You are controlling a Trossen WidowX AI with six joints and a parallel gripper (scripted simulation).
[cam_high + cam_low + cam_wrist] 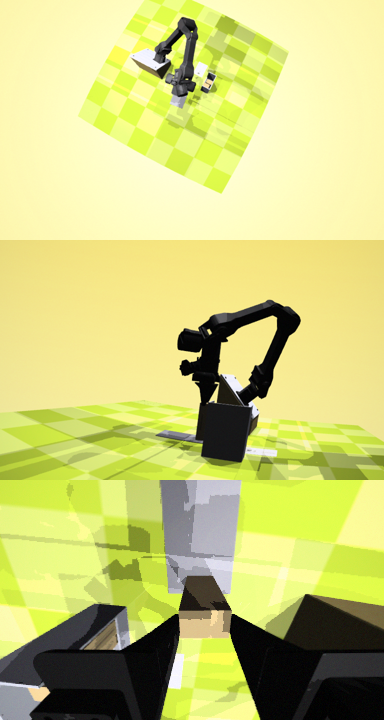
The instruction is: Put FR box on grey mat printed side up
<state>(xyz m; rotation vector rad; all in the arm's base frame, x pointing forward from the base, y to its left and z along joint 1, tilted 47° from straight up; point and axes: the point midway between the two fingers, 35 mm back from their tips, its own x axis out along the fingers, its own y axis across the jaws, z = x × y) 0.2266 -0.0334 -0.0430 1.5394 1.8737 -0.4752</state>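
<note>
The grey mat lies 2 cm ahead of my gripper tip, 5 cm to the right of it and 11 cm below it. From my gripper tip the other things lie so: thin white slab: 2 cm ahead, 21 cm to the left, 11 cm below.
</note>
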